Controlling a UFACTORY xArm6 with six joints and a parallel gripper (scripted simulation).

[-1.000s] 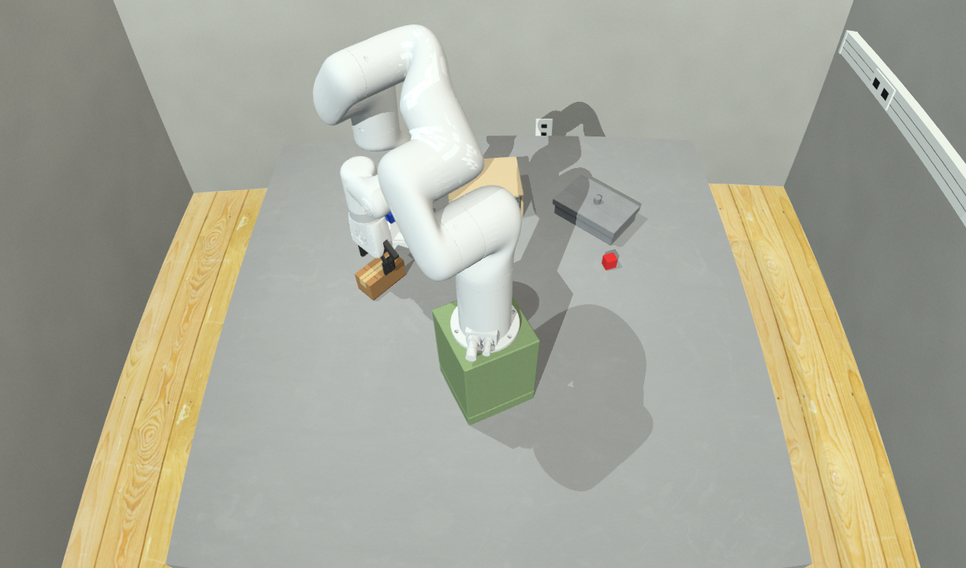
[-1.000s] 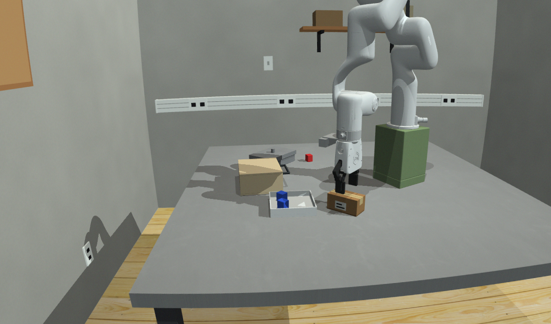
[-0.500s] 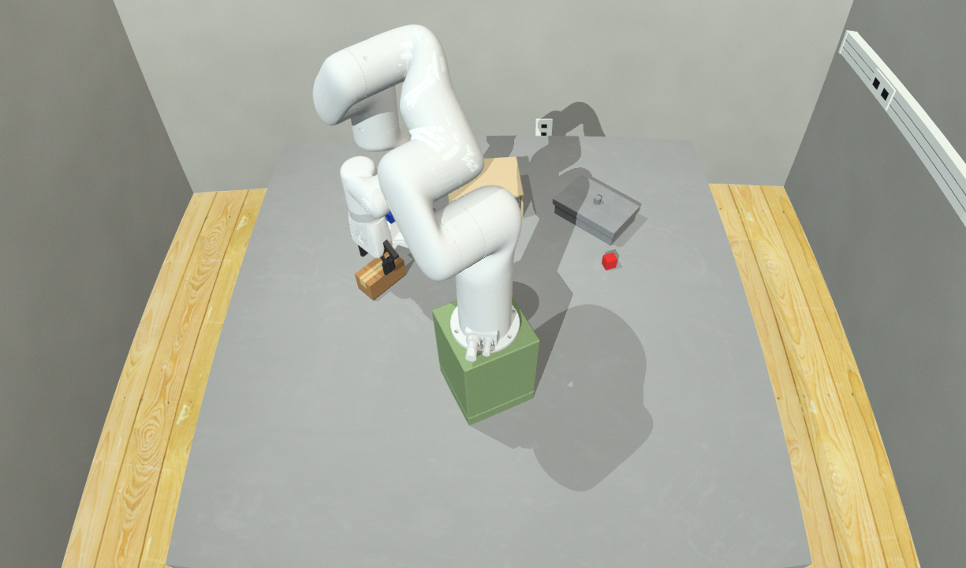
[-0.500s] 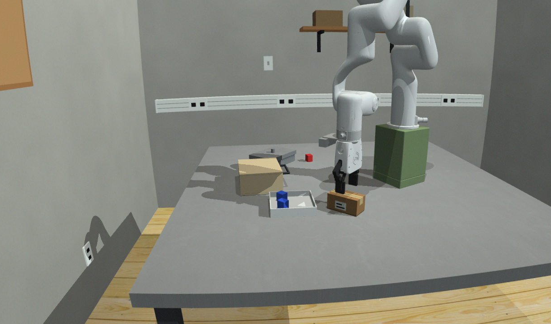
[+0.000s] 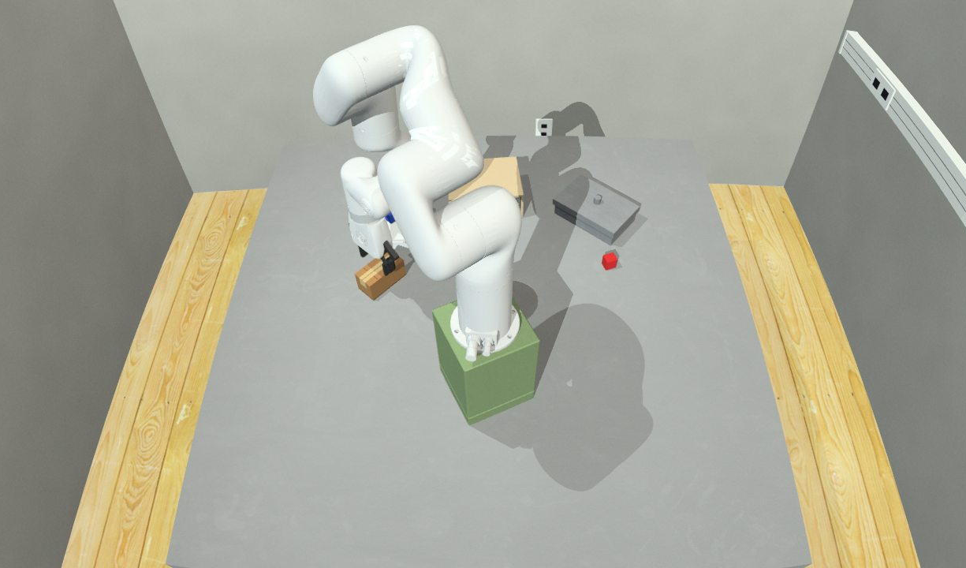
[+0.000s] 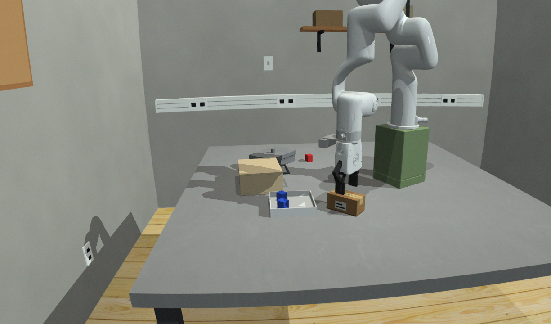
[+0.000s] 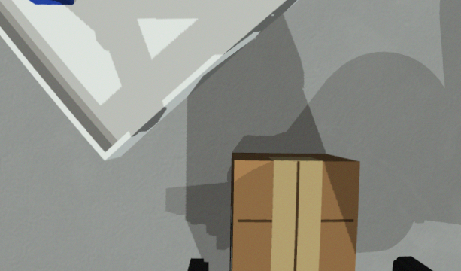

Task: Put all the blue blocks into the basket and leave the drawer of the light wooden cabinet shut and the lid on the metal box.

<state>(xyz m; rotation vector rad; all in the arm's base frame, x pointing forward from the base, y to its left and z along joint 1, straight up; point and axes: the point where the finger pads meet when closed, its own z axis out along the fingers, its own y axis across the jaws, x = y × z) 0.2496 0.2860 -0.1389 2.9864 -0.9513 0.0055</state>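
Now: the brown cardboard box 5 cm below my hand. The rest, counted from my hand: light wooden cabinet (30 cm ahead, 21 cm to the right, 4 cm below); white basket (18 cm ahead, 7 cm below, 1 cm to the right); red block (54 cm to the right, 11 cm ahead, 7 cm below).
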